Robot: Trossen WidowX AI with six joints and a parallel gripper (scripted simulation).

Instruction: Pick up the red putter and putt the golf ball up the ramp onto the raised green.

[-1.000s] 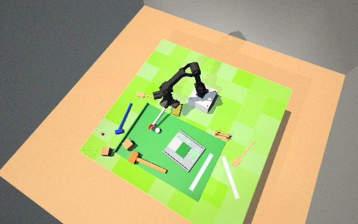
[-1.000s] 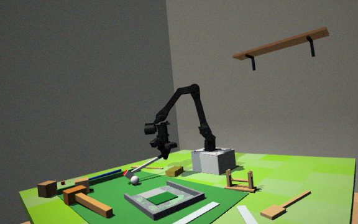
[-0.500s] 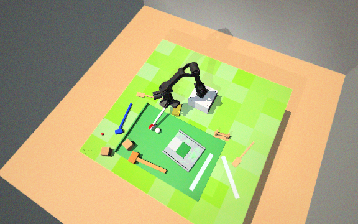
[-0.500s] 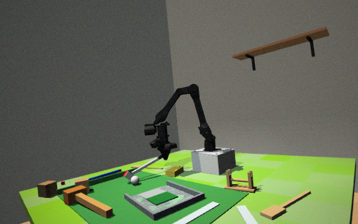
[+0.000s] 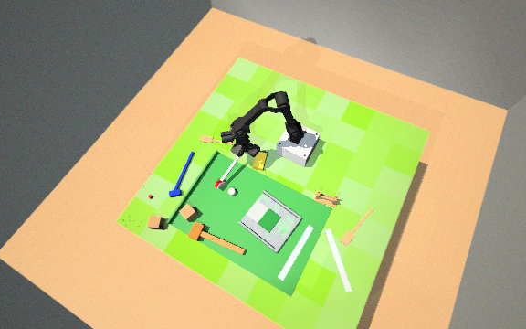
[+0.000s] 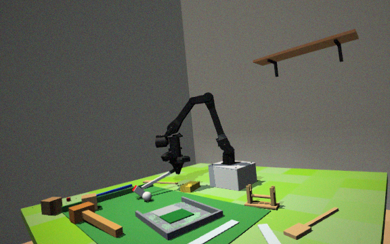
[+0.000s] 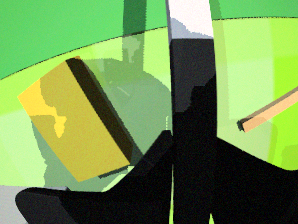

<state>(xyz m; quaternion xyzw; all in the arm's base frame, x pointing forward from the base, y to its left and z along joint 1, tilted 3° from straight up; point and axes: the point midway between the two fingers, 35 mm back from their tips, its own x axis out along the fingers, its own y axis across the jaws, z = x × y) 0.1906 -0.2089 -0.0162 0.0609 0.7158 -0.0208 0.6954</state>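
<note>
Now: gripper tip 90 mm to the right of the yellow block, 60 mm above it and 10 mm past it. From my gripper tip the other things lie so: red putter: 120 mm ahead, 10 mm to the right; blue putter: 290 mm ahead, 250 mm to the right, 60 mm below; white golf ball: 230 mm ahead, 50 mm to the left, 50 mm below.
</note>
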